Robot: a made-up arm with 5 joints.
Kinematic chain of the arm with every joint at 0, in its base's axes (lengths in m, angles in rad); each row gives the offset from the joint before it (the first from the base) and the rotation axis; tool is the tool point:
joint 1: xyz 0 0 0.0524 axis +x
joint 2: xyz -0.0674 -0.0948 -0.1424 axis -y
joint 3: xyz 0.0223 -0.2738 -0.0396 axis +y
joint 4: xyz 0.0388 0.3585 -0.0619 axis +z
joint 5: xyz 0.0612 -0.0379 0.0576 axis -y
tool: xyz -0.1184 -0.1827 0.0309
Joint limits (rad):
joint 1: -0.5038..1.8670
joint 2: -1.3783..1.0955
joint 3: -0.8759..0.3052
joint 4: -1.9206..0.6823
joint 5: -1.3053..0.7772
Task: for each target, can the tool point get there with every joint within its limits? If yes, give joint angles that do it. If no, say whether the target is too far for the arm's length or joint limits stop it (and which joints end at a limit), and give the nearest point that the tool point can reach.
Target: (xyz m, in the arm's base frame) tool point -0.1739 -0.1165 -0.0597
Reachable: yes | joints 0.4302 -0.6247 -0.3900 -0.9158 -0.8867
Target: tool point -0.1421 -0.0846 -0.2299
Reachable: yes | joints 0.2901 0.4660 0.1647 -0.5948 0.5654
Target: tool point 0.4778 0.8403 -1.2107
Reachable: no: too far | nearest point 0.0390 0.2315 -0.2956 | short by 1.183 m
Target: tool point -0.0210 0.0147 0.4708
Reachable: no: joint limits stop it (at a limit: joint 1, joint 2, joint 4, joint 5) | nearest point -0.0215 -0.0712 0.2206 | short by 0.265 m
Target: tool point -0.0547 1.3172 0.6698
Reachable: no: too far | nearest point -0.0652 0.3433 0.1896 | short by 1.086 m
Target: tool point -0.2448 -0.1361 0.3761
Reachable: no: joint limits stop it (at a limit: joint 1, joint 2, joint 5) | nearest point -0.1526 -0.1003 0.1870 | short by 0.213 m
